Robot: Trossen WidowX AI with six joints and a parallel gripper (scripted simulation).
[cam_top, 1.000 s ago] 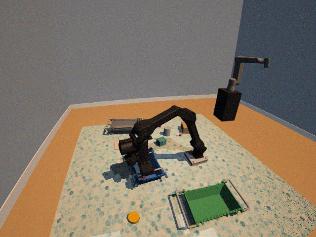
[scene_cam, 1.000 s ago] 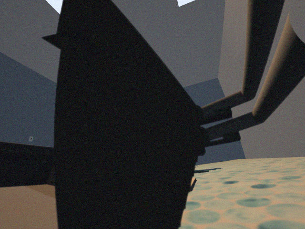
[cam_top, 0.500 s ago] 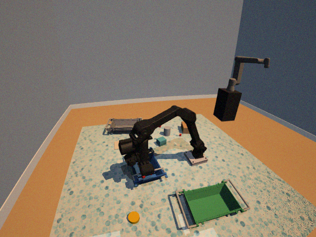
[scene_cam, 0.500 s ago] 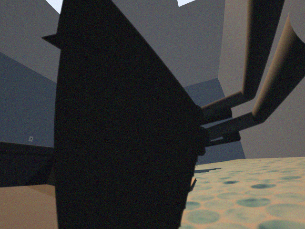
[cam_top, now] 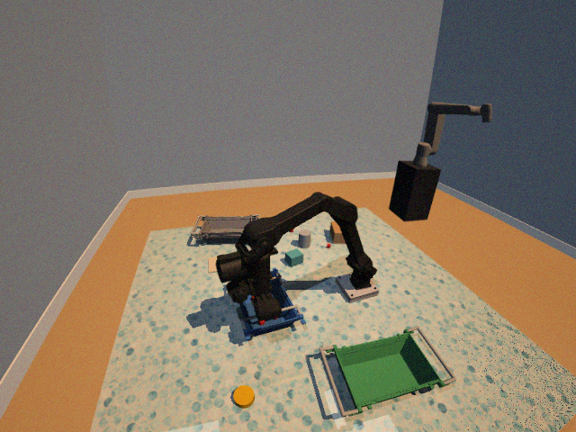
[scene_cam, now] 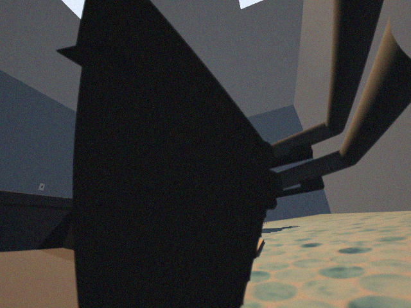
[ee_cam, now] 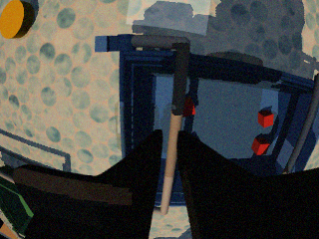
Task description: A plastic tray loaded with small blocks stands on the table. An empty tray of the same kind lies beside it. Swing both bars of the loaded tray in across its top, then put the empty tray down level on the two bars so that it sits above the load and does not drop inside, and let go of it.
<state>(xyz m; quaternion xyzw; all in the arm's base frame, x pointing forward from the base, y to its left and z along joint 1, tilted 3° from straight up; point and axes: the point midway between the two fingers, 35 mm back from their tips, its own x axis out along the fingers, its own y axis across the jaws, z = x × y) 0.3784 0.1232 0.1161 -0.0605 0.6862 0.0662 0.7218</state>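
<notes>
The green tray is 30 cm behind my gripper tip, 22 cm to the left of it and 5 cm below it. Also, from my gripper tip: orange disc (7 cm ahead, 21 cm to the left, 8 cm below); tan card (11 cm ahead, 36 cm to the right, 9 cm below); teal cube (17 cm behind, 33 cm to the right, 7 cm below).
</notes>
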